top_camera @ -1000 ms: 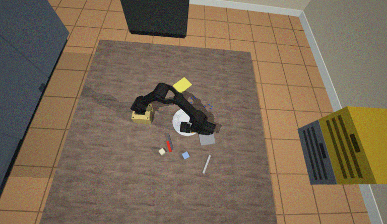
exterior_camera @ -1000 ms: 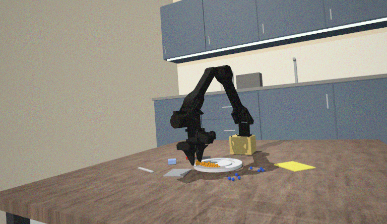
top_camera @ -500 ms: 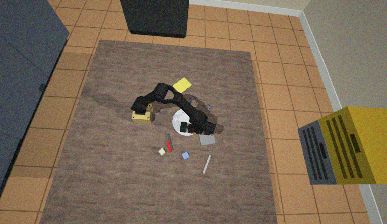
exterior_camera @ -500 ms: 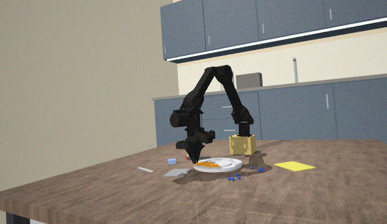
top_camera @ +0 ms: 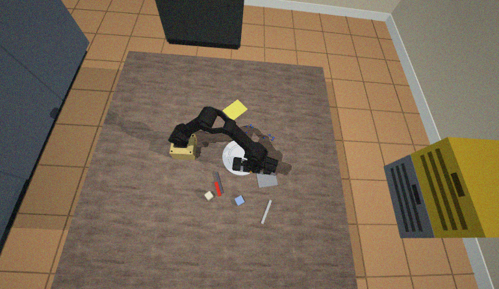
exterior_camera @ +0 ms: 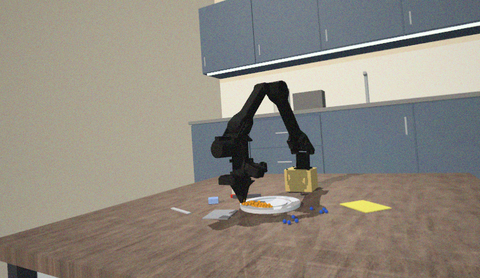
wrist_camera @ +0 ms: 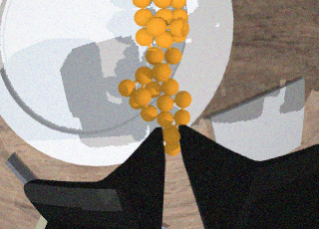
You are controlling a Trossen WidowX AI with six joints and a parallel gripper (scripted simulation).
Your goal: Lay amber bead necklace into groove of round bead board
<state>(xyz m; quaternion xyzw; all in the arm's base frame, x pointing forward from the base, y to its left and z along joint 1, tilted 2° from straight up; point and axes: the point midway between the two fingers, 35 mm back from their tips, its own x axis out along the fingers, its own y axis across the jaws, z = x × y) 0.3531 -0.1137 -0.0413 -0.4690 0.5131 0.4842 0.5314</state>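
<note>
Right now my gripper tip is 9 cm short of the grey square tile, 4 cm to the left of it and 2 cm above it. Round my gripper tip: red stick: 16 cm behind, 8 cm to the right, 1 cm below; then white stick: 20 cm to the right, 8 cm ahead, 2 cm below; then light blue cube: 15 cm to the right, 5 cm behind, 1 cm below.
</note>
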